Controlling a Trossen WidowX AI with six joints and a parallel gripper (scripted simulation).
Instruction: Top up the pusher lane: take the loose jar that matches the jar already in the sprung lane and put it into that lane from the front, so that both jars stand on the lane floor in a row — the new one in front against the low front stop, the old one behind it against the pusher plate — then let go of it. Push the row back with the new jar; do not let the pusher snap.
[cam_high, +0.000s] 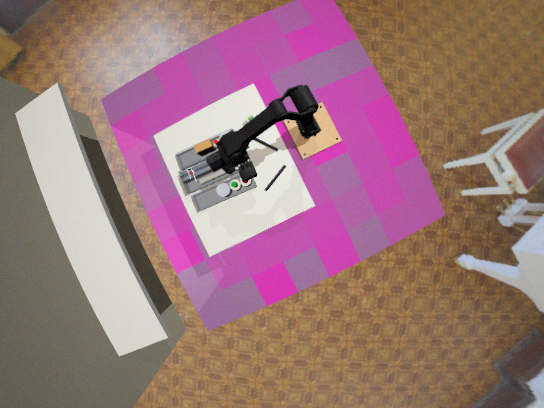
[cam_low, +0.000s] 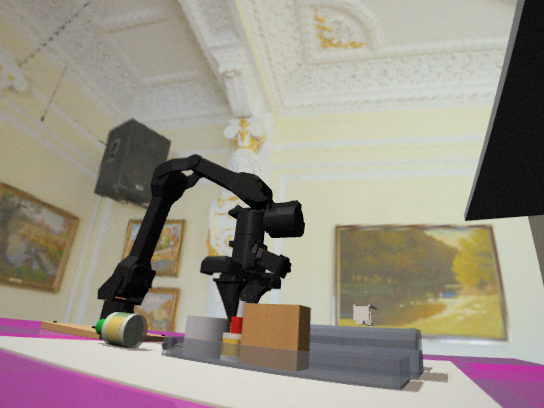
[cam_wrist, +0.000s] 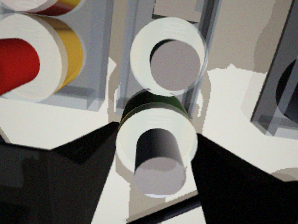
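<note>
The grey shelf unit lies 170 mm ahead of my gripper tip, 50 mm to the right of it and 30 mm below it. From my gripper tip the other things lie so: tan box: 150 mm to the right, 120 mm ahead, 10 mm below.
</note>
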